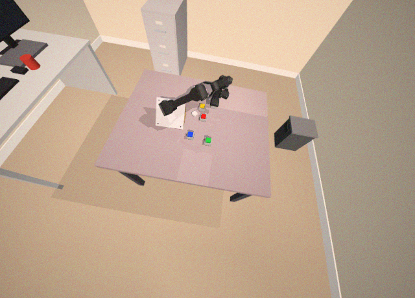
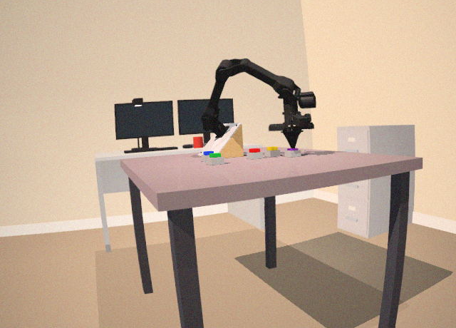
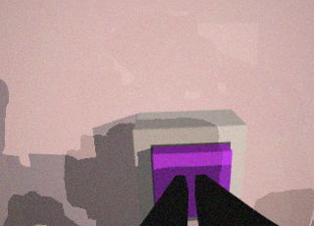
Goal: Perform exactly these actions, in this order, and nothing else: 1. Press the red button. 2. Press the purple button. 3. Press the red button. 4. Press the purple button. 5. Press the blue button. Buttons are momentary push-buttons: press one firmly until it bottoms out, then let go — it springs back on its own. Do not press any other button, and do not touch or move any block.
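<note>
Right now my gripper tip is 1 cm above the purple button. From my gripper tip the other things lie so: green button (3 cm behind, 33 cm to the right); then yellow button (9 cm behind, 4 cm to the right); then red button (8 cm behind, 13 cm to the right).
</note>
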